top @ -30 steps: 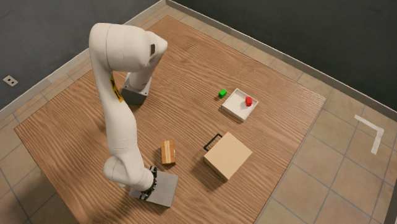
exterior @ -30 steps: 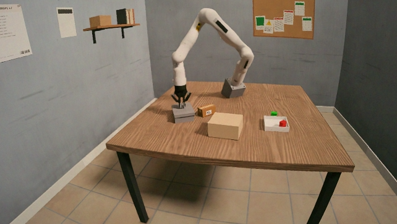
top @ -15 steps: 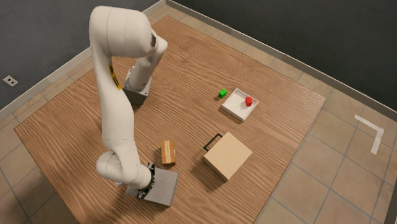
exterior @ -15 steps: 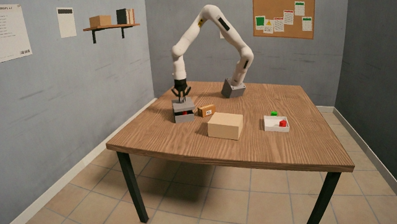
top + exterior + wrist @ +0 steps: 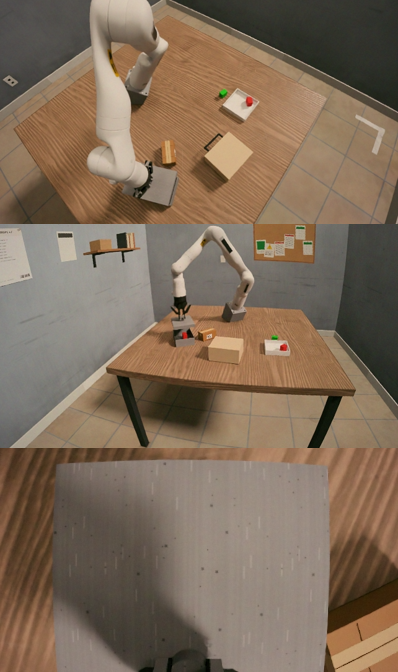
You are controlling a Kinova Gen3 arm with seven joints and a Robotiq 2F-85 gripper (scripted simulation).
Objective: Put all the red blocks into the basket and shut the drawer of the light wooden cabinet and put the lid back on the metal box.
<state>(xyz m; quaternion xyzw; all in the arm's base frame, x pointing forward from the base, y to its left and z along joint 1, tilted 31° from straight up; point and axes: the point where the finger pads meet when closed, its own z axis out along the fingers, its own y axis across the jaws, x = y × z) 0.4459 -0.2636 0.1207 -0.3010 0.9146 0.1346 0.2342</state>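
Right now my hand is 14 cm above the grey metal box. The rest, counted from my hand: grey lid (3 cm below); then blue block (8 cm behind, 11 cm to the left, 15 cm below); then brown cardboard box (10 cm behind, 13 cm to the left, 13 cm below).
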